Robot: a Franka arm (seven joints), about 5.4 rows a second.
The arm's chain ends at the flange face. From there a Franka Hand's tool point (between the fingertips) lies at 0.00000 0.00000 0.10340 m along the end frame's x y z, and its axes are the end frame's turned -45 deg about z.
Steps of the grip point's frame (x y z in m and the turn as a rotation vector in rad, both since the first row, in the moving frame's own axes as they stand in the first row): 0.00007 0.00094 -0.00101 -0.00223 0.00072 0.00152; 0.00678 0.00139 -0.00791 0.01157 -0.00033 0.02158; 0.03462 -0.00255 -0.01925 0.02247 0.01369 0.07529; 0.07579 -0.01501 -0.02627 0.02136 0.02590 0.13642
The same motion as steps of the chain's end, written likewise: 0.00050 0.00050 -0.00101 -0.00107 0.00209 0.00152; 0.00664 -0.00298 -0.00790 0.00795 -0.00841 0.02158; 0.02322 -0.02362 -0.01921 0.02557 -0.00621 0.07529; 0.04241 -0.06078 -0.02621 0.03342 0.00321 0.13642
